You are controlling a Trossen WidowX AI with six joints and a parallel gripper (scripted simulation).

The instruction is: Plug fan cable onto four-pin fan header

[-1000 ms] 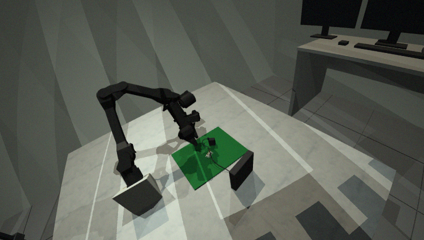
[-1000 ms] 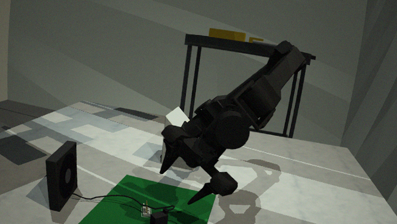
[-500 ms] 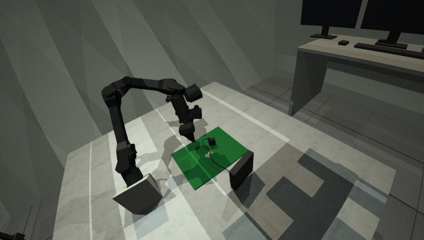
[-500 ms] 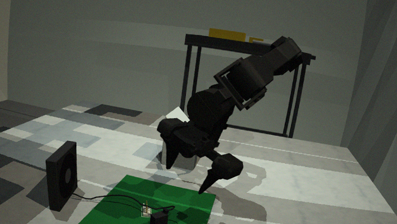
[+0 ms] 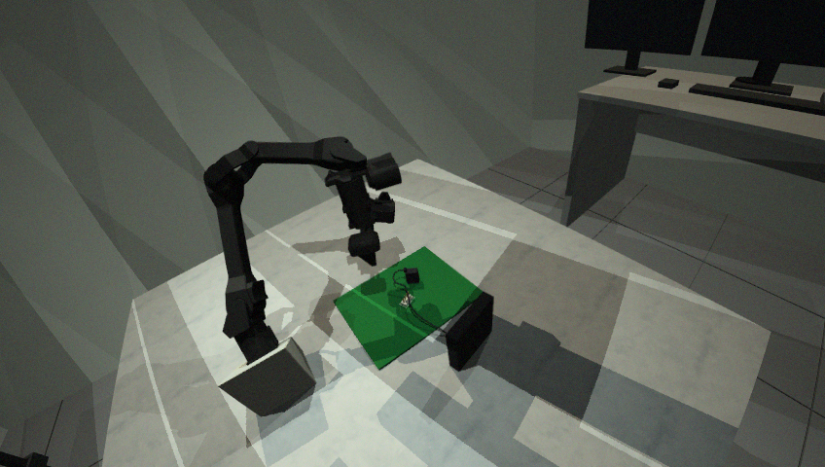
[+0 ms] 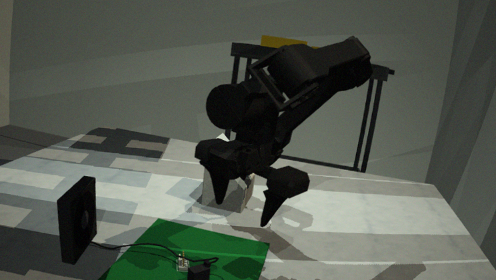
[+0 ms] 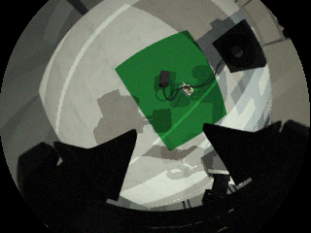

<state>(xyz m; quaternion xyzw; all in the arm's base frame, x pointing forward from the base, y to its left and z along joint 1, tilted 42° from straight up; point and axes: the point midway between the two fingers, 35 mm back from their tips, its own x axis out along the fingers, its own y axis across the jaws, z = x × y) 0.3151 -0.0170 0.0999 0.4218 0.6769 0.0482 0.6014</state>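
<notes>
Right now my gripper tip is 60 mm short of the black plug, 50 mm to the left of it and 100 mm above it. From my gripper tip the other things lie so: black fan: 30 mm ahead, 270 mm to the right, 60 mm below; then header: 10 mm ahead, 90 mm to the right, 120 mm below; then green board: 10 mm ahead, 80 mm to the right, 130 mm below.
</notes>
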